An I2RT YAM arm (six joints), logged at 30 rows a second.
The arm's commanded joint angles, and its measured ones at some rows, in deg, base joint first. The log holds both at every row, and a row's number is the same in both.
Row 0, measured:
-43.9, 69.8, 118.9, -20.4, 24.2, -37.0
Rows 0 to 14, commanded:
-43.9, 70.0, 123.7, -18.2, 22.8, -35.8
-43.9, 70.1, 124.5, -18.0, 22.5, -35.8
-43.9, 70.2, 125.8, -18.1, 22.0, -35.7
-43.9, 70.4, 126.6, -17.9, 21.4, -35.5
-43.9, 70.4, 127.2, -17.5, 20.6, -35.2
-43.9, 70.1, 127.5, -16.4, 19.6, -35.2
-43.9, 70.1, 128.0, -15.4, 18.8, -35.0
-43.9, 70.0, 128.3, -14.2, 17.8, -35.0
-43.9, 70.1, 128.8, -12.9, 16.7, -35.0
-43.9, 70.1, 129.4, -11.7, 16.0, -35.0
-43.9, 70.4, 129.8, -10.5, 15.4, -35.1
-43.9, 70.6, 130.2, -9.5, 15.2, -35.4
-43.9, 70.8, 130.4, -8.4, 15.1, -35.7
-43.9, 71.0, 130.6, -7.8, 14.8, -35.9
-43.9, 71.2, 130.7, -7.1, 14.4, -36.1
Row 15, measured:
-43.9, 70.7, 128.7, -14.4, 17.2, -35.9
